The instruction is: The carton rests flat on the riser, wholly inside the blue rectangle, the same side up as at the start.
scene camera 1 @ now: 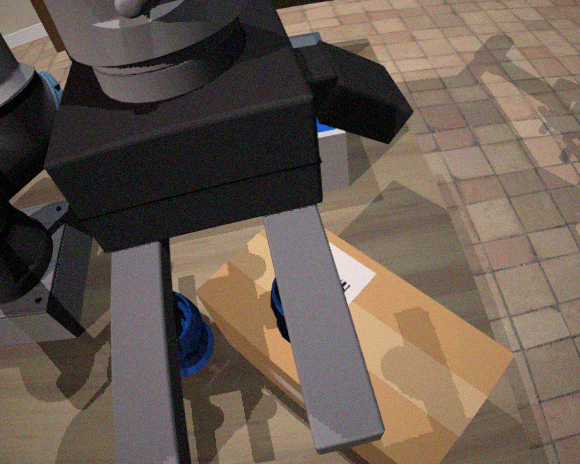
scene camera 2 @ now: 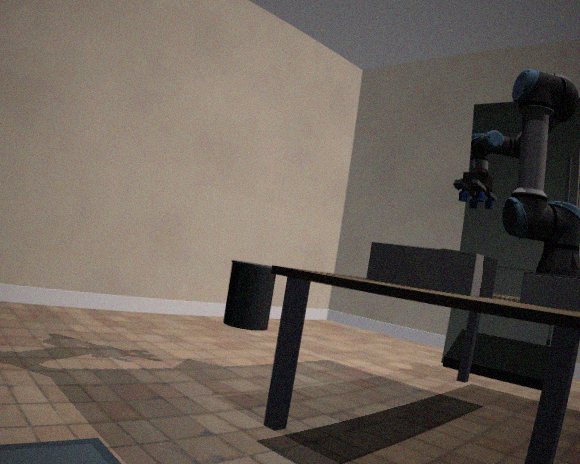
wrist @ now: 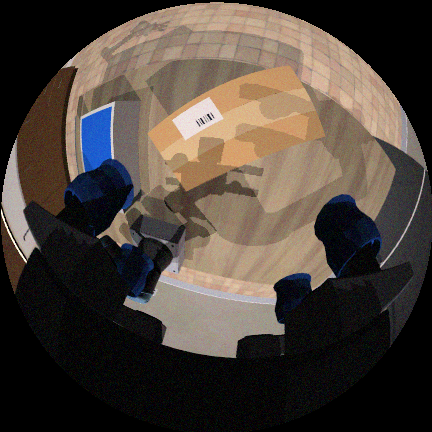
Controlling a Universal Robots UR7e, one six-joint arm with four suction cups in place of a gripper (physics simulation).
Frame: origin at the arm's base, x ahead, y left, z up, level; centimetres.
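Where they show: end effector, tool point: (scene camera 1: 227,227) (scene camera 2: 476,204) (wrist: 217,248); arm's base, origin of the base link: (scene camera 1: 13,262) (scene camera 2: 558,277) (wrist: 155,250).
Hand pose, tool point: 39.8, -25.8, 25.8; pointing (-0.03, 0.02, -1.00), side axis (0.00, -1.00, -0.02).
Observation:
Each offset is from my tool point to the top centre of the thing, as dx, dy, dz. "spot": to the spot under its first point. Level surfaces: height alone.
The brown carton {+7.0, +0.9, -20.3} (scene camera 1: 450,360) (wrist: 240,107) lies flat on the wooden table, its white barcode label {spot: +9.4, +6.2, -20.3} (scene camera 1: 355,275) (wrist: 197,119) facing up. It lies apart from the grey riser {-2.0, +42.2, -23.2} (scene camera 1: 334,160) (wrist: 126,135). The blue rectangle {-2.0, +42.2, -23.2} (scene camera 1: 326,125) (wrist: 97,135), with a white border, covers the riser's top. My gripper (scene camera 1: 235,322) (scene camera 2: 477,200) (wrist: 218,250) is open, its four blue suction cups holding nothing. It hangs above the table, off the carton's long side in the wrist view. In scene camera 1 its body hides most of the riser and part of the carton.
The arm's grey base mount (scene camera 1: 75,280) (wrist: 177,250) stands on the table {dz -35.2} (scene camera 1: 230,250) (wrist: 300,190). In scene camera 2 a dark grey box shape {spot: -2.0, +52.2, -28.6} (scene camera 2: 420,265) stands on the table; I cannot tell which. A black bin (scene camera 2: 248,296) stands beyond the table's edge.

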